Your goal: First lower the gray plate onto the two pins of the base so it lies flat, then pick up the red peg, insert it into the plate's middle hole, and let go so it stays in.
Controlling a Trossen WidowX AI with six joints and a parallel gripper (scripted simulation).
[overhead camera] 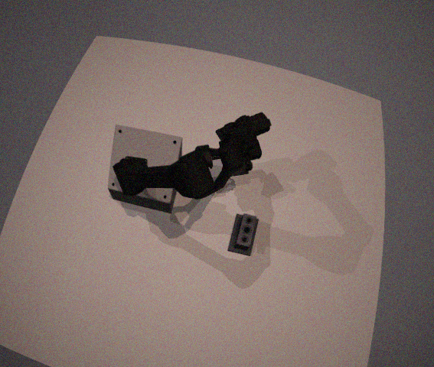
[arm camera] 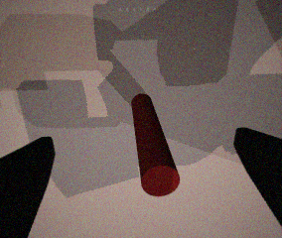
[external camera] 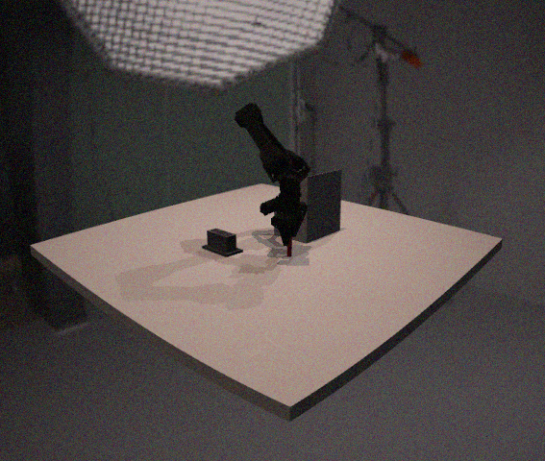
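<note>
Now: gripper tip 1 cm above the red peg. Also, from my gripper tip: dark pin base (9 cm ahead, 20 cm to the right, 4 cm below); gray plate (9 cm ahead, 20 cm to the right).
</note>
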